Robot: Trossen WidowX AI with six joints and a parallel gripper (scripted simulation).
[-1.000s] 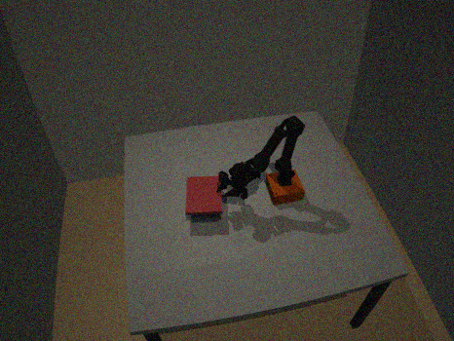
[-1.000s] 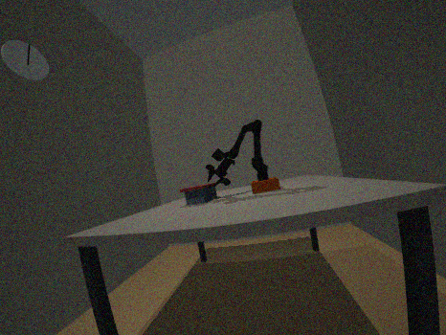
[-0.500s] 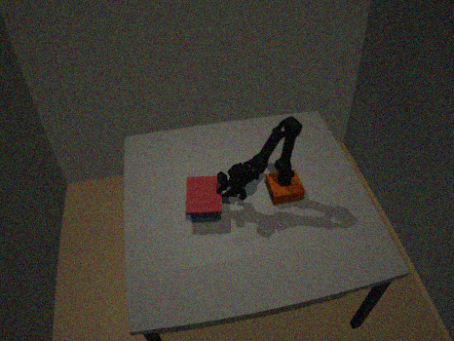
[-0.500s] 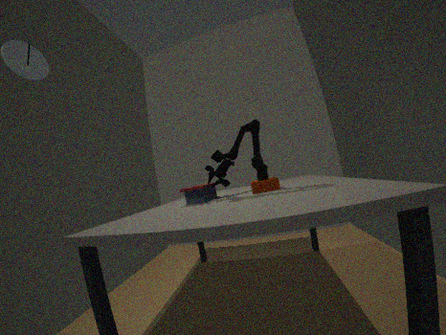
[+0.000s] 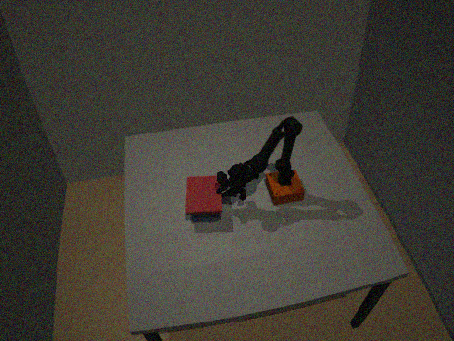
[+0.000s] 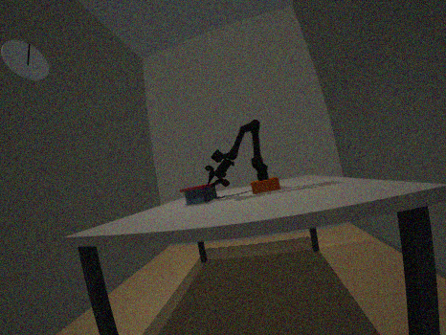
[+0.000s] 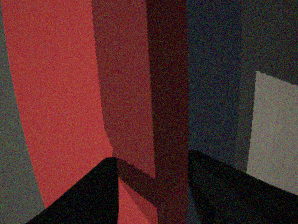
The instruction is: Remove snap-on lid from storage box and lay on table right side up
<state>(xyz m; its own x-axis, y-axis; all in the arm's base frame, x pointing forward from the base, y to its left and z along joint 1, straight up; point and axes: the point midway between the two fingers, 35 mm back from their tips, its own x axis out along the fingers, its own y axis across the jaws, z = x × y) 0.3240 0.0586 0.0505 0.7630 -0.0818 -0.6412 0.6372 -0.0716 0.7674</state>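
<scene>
The lid lies 70 mm ahead of my gripper tip, 10 mm to the right of it and 10 mm above it. From my gripper tip the other things lie so: storage box 70 mm ahead, 10 mm to the right, 40 mm below.
</scene>
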